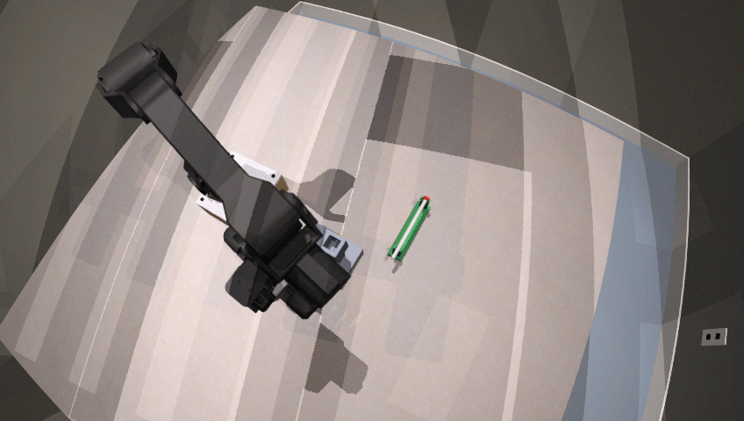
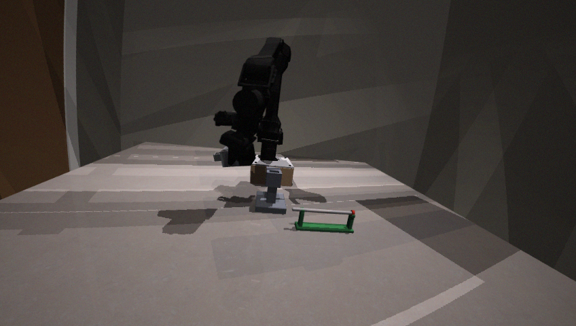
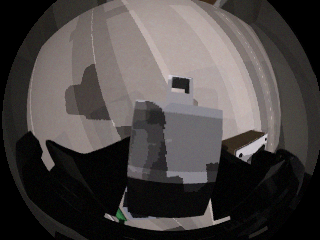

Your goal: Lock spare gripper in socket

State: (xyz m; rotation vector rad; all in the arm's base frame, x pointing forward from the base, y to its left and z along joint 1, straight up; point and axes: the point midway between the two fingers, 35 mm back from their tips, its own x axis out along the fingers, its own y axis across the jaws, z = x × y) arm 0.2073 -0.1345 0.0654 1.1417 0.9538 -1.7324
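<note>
Right now the spare gripper is 20 mm above my gripper tip. From my gripper tip the other things lie so: green cradle: 210 mm to the left, 200 mm ahead, 80 mm below; grey mount: 110 mm to the left, 60 mm ahead, 50 mm below.
</note>
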